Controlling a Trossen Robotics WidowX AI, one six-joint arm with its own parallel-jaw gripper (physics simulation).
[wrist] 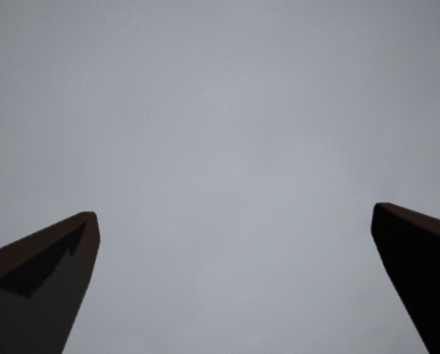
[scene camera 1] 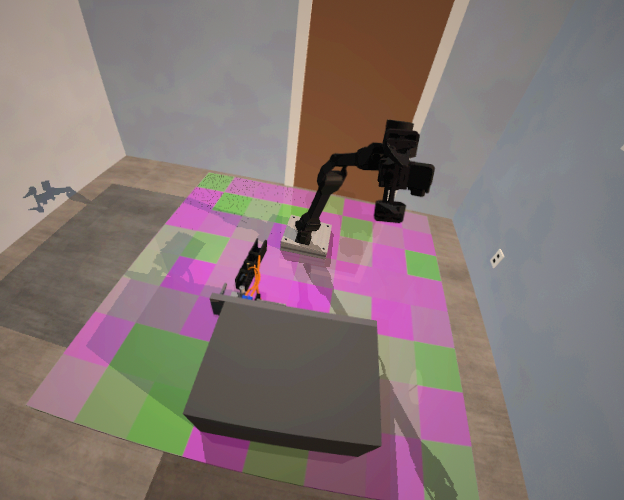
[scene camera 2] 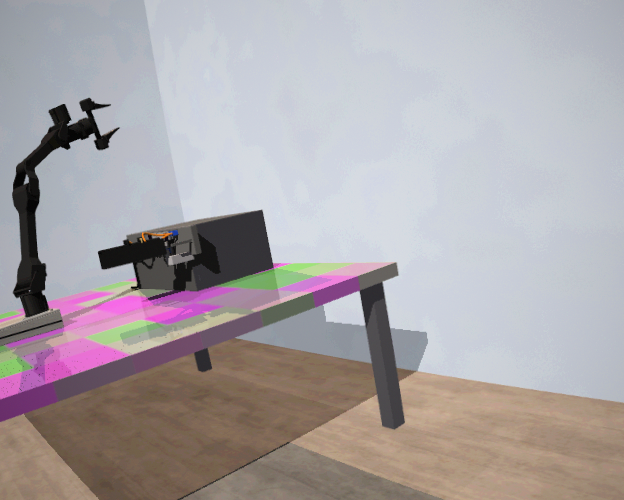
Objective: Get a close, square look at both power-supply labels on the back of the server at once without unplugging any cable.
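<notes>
The server is a dark grey box on the table, with its back towards the arm's base. A black folding cable arm sticks out from the back. Orange cables run along it to blue connectors at the back's upper edge. No power-supply label can be made out in any view. My gripper is open and empty, high above the table and apart from the server. The wrist view shows a pale wall between the fingertips; the server does not show there.
The arm's base plate stands on the pink and green table, close to the cable arm. A light grey part projects from the server's back below the connectors. Walls and a brown door stand around the table.
</notes>
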